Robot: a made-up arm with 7 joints. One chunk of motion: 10 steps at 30 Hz.
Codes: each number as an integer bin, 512 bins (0 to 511) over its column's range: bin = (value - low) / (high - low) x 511, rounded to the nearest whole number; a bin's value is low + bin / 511 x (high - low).
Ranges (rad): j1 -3.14..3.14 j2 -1.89..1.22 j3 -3.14..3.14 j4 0..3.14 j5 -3.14..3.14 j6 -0.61..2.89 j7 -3.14..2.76
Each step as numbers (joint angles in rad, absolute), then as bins.
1 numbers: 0.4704 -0.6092 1.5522 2.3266 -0.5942 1.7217 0.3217
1 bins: 294 210 382 379 207 340 300
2 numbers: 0.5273 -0.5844 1.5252 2.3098 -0.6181 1.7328 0.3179
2 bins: 298 215 380 376 205 342 299
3 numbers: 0.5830 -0.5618 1.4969 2.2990 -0.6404 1.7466 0.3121
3 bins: 303 218 377 374 203 344 299
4 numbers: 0.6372 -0.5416 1.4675 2.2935 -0.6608 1.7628 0.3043
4 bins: 307 222 375 373 202 346 298
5 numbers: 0.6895 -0.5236 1.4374 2.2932 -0.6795 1.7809 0.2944
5 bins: 312 225 372 373 200 349 297
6 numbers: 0.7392 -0.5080 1.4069 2.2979 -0.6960 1.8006 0.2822
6 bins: 316 227 370 374 199 352 296
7 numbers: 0.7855 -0.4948 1.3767 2.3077 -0.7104 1.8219 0.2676
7 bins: 319 229 368 376 198 355 295
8 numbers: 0.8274 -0.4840 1.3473 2.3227 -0.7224 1.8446 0.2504
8 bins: 323 231 365 378 197 358 294
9 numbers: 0.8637 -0.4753 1.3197 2.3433 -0.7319 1.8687 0.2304
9 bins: 326 232 363 381 196 362 292
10 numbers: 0.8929 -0.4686 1.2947 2.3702 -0.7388 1.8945 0.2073
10 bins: 328 234 361 386 195 366 290
